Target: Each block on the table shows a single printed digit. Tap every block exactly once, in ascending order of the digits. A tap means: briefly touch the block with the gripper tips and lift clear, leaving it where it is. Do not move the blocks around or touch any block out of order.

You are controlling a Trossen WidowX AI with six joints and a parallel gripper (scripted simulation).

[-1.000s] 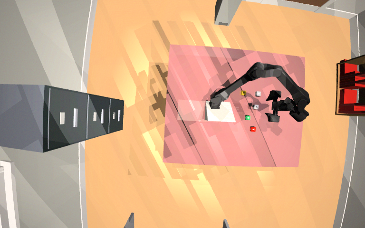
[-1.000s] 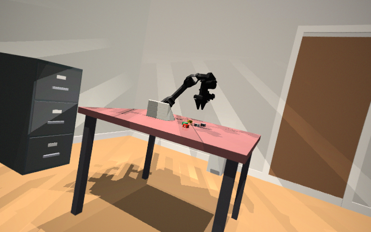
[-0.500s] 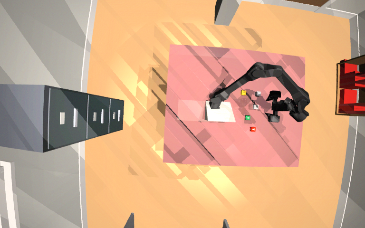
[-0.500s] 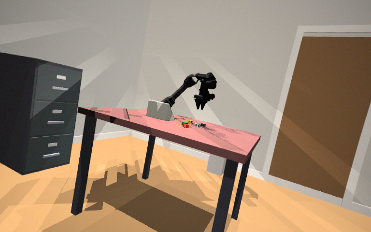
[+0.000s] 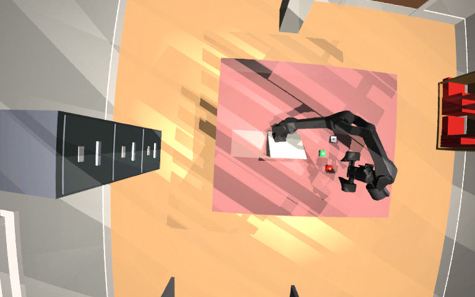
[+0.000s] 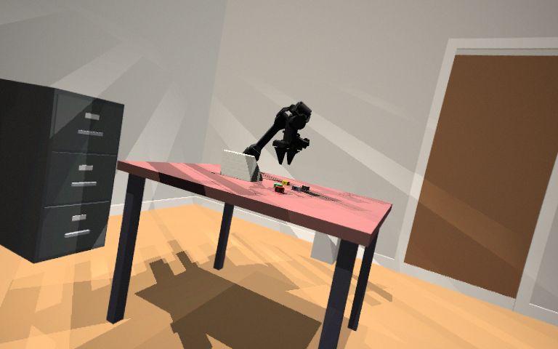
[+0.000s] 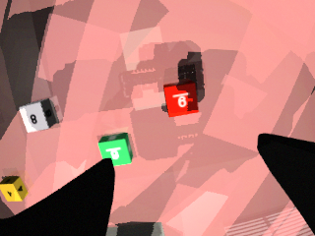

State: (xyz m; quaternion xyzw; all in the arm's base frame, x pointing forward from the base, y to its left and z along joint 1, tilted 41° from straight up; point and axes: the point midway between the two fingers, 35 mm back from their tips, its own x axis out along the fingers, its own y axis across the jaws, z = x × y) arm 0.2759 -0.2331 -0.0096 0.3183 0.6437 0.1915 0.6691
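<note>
The dark grey block lies 60 mm ahead of my gripper tip, 250 mm to the left of it and 110 mm below it. Round my gripper tip: white block 40 mm ahead, 150 mm to the left, 110 mm below; green block 30 mm behind, 80 mm to the left, 110 mm below; red block 10 mm to the right, 110 mm below.
</note>
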